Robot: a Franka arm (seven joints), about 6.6 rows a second.
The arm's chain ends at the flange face. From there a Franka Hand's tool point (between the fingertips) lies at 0.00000 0.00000 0.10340 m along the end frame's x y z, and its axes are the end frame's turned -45 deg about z.
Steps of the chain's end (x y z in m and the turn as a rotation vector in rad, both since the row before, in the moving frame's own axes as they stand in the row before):
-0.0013 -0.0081 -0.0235 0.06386 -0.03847 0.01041
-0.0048 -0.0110 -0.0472 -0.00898 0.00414 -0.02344
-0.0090 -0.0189 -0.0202 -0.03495 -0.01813 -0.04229
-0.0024 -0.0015 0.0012 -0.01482 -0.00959 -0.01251
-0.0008 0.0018 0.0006 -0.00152 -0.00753 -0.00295
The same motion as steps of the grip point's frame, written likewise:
0.0067 -0.0141 -0.0238 0.07236 0.01795 0.01041
0.0040 -0.0102 -0.0472 -0.00928 -0.00342 -0.02344
0.0031 -0.0184 -0.0203 -0.01189 -0.03753 -0.04229
-0.0024 -0.0024 0.0012 -0.00370 -0.01726 -0.01251
-0.0025 0.0003 0.0006 0.00425 -0.00640 -0.00295

